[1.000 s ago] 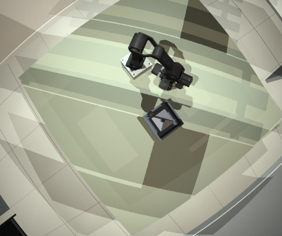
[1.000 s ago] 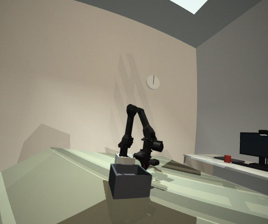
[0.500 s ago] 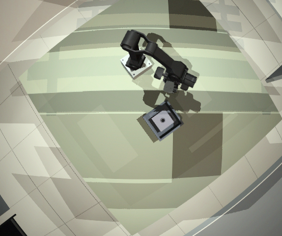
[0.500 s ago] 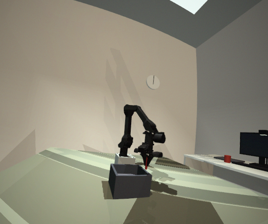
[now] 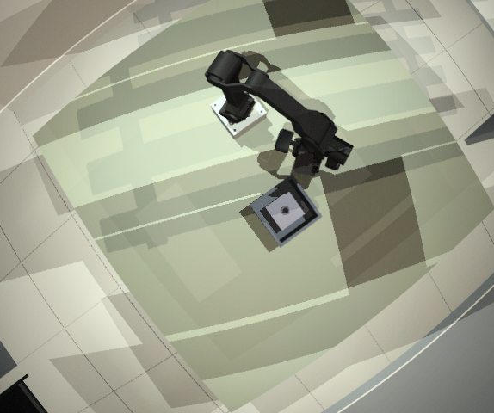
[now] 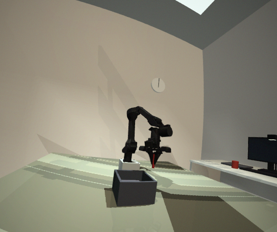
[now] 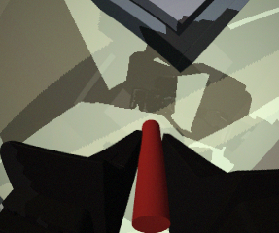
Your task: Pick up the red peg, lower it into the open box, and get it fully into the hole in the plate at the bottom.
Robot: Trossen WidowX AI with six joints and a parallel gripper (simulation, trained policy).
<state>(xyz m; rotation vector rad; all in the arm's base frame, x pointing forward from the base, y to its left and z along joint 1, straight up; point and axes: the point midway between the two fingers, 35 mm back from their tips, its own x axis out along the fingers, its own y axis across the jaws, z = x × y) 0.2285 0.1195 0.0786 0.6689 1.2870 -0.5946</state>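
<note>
The plate is 12 cm to the right of my gripper tip, 11 cm ahead of it and 8 cm below it. Round my gripper tip: red peg 2 cm above, 1 cm behind; then dark box 12 cm to the right, 11 cm ahead, 10 cm below.
</note>
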